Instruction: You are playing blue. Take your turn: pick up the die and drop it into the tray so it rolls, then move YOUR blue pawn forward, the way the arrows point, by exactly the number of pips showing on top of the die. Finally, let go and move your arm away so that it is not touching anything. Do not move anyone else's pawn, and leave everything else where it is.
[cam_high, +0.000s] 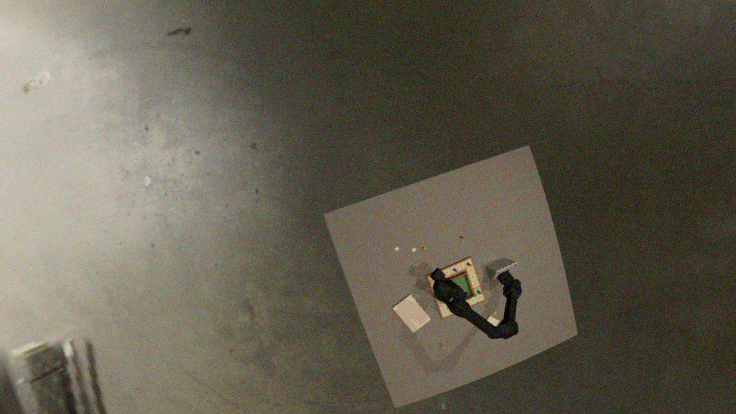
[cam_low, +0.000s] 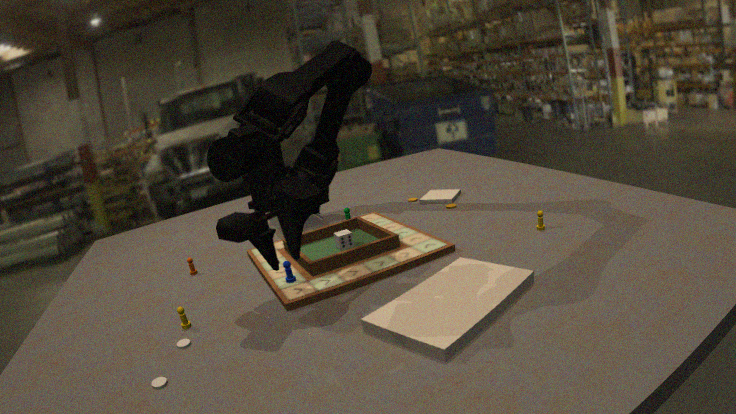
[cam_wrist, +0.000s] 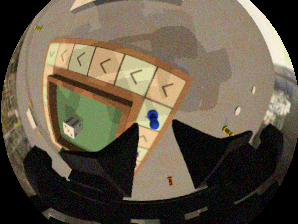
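Right now my gripper tip is 1 cm above the blue pawn. Also, from my gripper tip: red pawn 18 cm behind, 1 cm to the right, 1 cm below; then purple pawn 9 cm behind, 1 cm to the right, 1 cm below; then white die 8 cm behind, 12 cm to the left, 1 cm below.
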